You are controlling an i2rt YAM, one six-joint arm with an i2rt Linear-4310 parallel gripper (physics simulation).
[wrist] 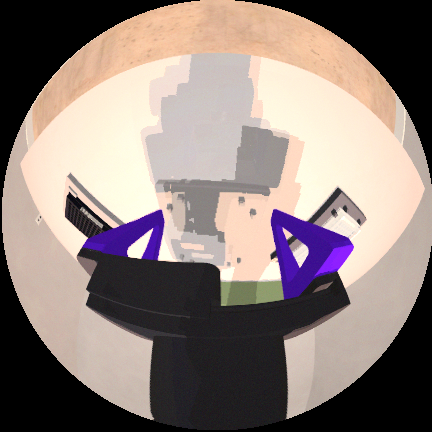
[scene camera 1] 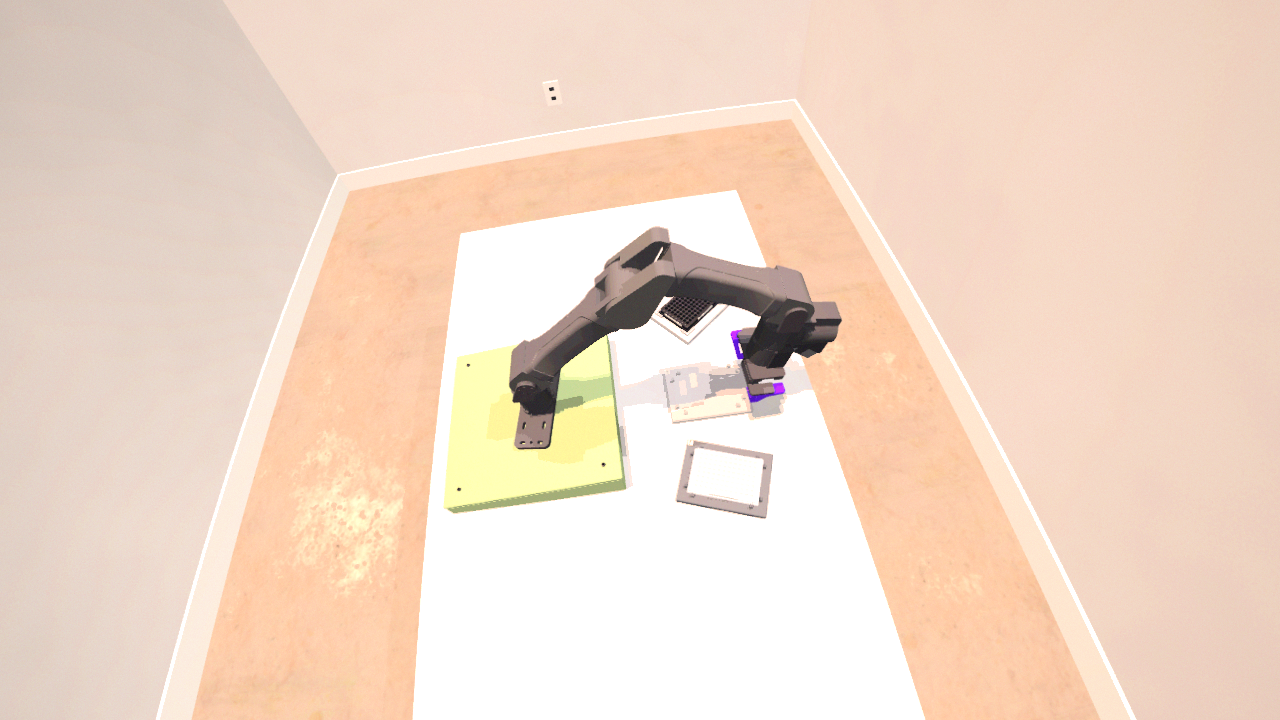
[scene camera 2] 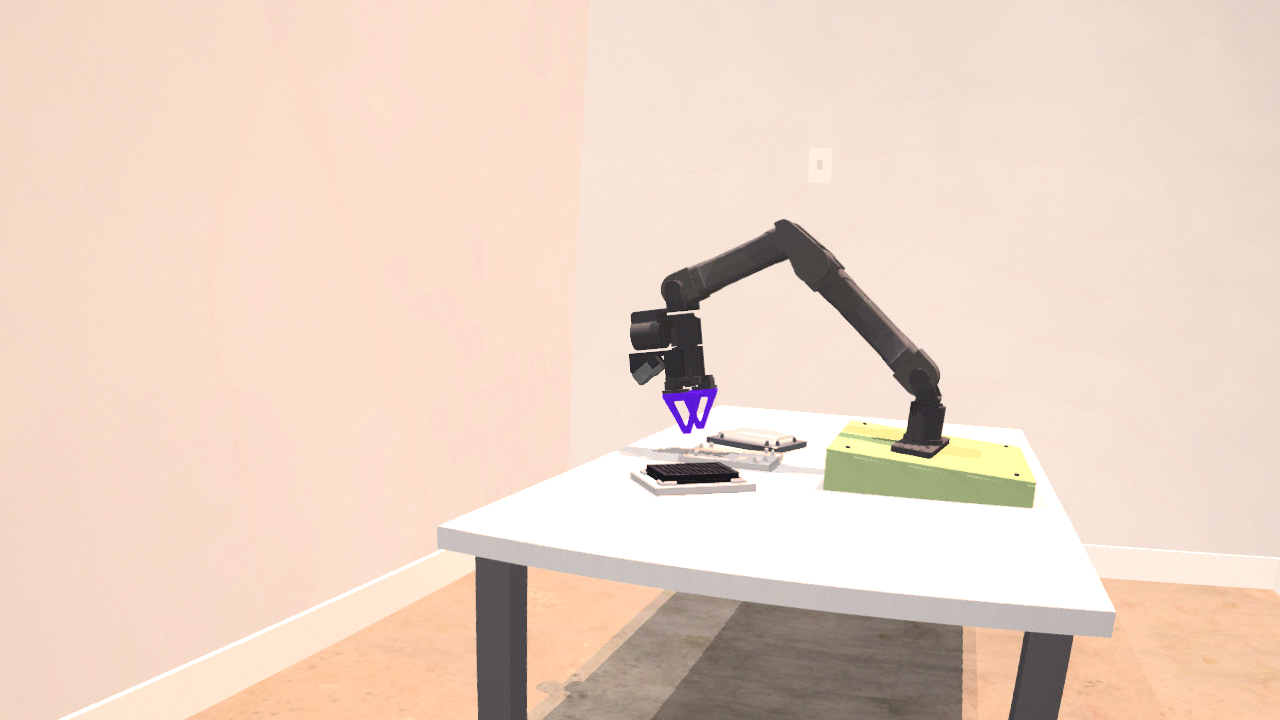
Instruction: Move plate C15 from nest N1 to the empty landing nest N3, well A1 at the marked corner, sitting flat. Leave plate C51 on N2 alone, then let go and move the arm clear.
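Observation:
My gripper [scene camera 1: 753, 368] [scene camera 2: 693, 429] [wrist: 217, 214] is open and empty, pointing down above the outer end of the empty pale nest [scene camera 1: 707, 413] [scene camera 2: 738, 460] [wrist: 235, 225]. A white plate [scene camera 1: 726, 476] [scene camera 2: 759, 436] [wrist: 344, 223] sits in the dark grey nest [scene camera 1: 683, 479] on one side. A black plate [scene camera 1: 687, 311] [scene camera 2: 691, 472] [wrist: 82, 214] sits in the white nest [scene camera 1: 689, 335] [scene camera 2: 707, 488] on the other side. Both plates look flat. No plate labels or well A1 marks are readable, so I cannot tell which plate is C15. The arm's shadow covers part of the empty nest.
The arm stands on a yellow-green base block [scene camera 1: 483, 429] [scene camera 2: 930, 483] [wrist: 245, 292] beside the nests. All stand on the white table [scene camera 1: 626, 608] [scene camera 2: 805, 537]. The table's outer edge lies just past the gripper.

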